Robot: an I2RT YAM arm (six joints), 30 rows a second.
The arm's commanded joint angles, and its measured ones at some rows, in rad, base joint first. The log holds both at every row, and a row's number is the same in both.
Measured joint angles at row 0: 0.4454 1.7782 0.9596 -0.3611 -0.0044 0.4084
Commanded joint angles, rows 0 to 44: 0.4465 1.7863 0.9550 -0.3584 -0.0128 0.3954; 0.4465 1.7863 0.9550 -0.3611 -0.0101 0.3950; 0.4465 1.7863 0.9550 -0.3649 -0.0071 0.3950; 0.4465 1.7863 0.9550 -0.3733 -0.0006 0.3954; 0.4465 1.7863 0.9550 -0.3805 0.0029 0.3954; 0.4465 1.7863 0.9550 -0.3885 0.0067 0.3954; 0.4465 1.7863 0.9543 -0.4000 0.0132 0.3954; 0.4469 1.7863 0.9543 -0.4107 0.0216 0.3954; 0.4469 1.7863 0.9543 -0.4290 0.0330 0.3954; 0.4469 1.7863 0.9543 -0.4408 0.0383 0.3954; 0.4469 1.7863 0.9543 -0.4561 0.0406 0.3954; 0.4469 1.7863 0.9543 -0.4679 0.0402 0.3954; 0.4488 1.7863 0.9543 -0.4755 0.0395 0.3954; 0.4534 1.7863 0.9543 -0.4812 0.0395 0.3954; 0.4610 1.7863 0.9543 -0.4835 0.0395 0.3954; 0.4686 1.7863 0.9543 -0.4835 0.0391 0.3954; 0.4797 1.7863 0.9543 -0.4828 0.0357 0.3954; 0.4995 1.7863 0.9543 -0.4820 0.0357 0.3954; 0.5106 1.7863 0.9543 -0.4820 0.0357 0.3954; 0.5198 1.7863 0.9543 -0.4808 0.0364 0.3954; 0.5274 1.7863 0.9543 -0.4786 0.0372 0.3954; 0.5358 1.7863 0.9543 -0.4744 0.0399 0.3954; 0.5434 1.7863 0.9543 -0.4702 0.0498 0.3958; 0.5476 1.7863 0.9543 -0.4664 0.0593 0.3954; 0.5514 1.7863 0.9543 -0.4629 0.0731 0.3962; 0.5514 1.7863 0.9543 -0.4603 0.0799 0.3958; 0.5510 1.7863 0.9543 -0.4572 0.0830 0.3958; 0.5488 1.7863 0.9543 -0.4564 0.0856 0.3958; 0.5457 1.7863 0.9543 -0.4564 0.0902 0.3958; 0.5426 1.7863 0.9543 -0.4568 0.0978 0.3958; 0.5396 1.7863 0.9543 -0.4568 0.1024 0.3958; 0.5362 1.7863 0.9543 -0.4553 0.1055 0.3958; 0.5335 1.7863 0.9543 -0.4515 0.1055 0.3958; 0.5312 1.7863 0.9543 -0.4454 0.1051 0.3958; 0.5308 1.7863 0.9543 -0.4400 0.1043 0.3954; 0.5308 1.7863 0.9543 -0.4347 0.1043 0.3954; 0.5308 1.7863 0.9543 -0.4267 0.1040 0.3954; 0.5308 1.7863 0.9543 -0.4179 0.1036 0.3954; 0.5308 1.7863 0.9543 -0.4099 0.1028 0.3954; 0.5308 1.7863 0.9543 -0.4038 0.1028 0.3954; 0.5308 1.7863 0.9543 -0.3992 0.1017 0.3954; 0.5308 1.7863 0.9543 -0.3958 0.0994 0.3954; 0.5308 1.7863 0.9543 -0.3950 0.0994 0.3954; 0.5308 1.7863 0.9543 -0.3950 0.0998 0.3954; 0.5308 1.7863 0.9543 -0.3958 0.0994 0.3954
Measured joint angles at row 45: 0.5430 1.7782 0.9585 -0.3981 0.0860 0.4049
